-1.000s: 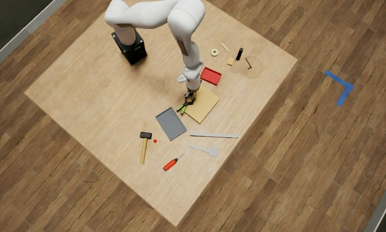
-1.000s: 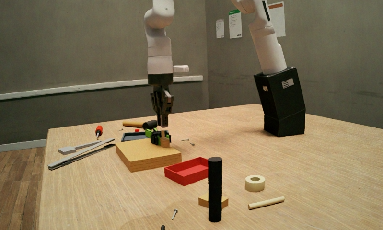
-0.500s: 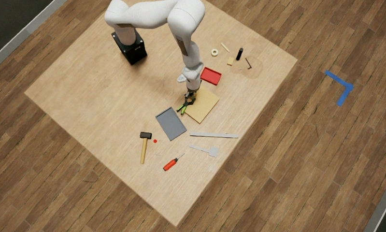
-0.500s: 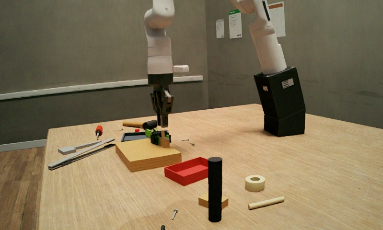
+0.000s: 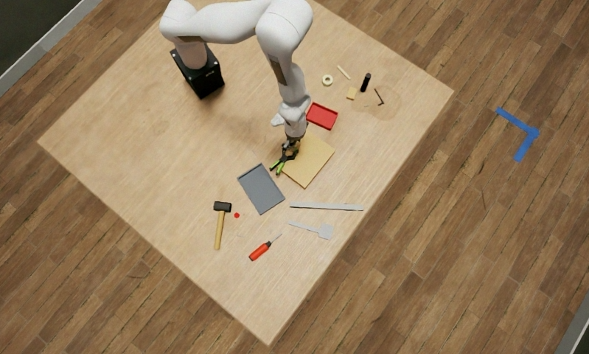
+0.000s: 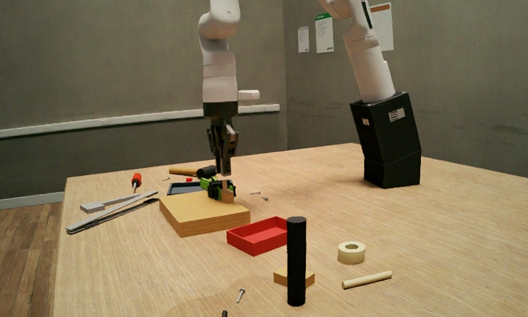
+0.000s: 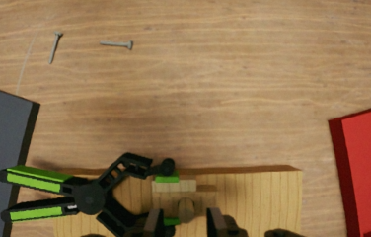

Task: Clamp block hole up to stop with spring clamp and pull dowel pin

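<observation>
My hand is 5 cm above the dowel pin. The rest, counted from my hand: wooden block (7 cm below); tan bench board (5 cm ahead, 1 cm to the right, 9 cm below); red tray (18 cm to the left, 10 cm below).
</observation>
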